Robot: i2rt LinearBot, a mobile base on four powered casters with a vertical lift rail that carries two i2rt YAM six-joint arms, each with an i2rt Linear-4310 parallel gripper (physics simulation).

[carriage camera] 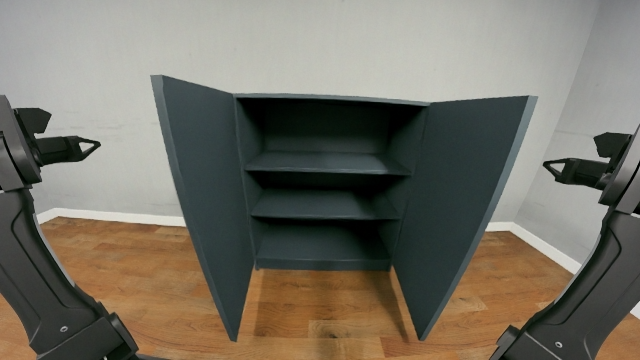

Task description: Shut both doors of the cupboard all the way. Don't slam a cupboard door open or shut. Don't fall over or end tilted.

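Frame: origin at the left arm's base, x right, y back, z down, level; metres.
Seen in the pictures: left gripper, fingertip midpoint: [99, 143]; right gripper, fingertip midpoint: [543, 163].
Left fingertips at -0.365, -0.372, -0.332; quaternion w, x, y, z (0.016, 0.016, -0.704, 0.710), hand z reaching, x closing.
Note:
Offsets run from my left fingertips to a thing's top centre, as dx, dy, dz. "pt": to the spot under its first point. Level surfaces: height alone.
A dark blue-grey cupboard [325, 264] stands in the middle of the view with its front facing me. Its left door @(pt +0.335, -0.016, +0.098) [205, 175] and its right door @(pt +1.145, -0.041, +0.091) [465, 180] both stand wide open and reach toward me, showing their inner faces. No handles show on these faces. My left gripper [99, 144] is shut and empty, at the far left of the picture, to the left of the left door and apart from it. My right gripper [545, 164] is shut and empty, at the far right, to the right of the right door's outer edge and apart from it.
Inside the cupboard are an upper shelf @(dz +0.187) [327, 162] and a lower shelf [325, 204], with no objects on them. Wooden floor @(dz +0.907) [320, 310] lies in front and at both sides. A grey wall [320, 45] stands behind, and another wall [610, 90] at the right.

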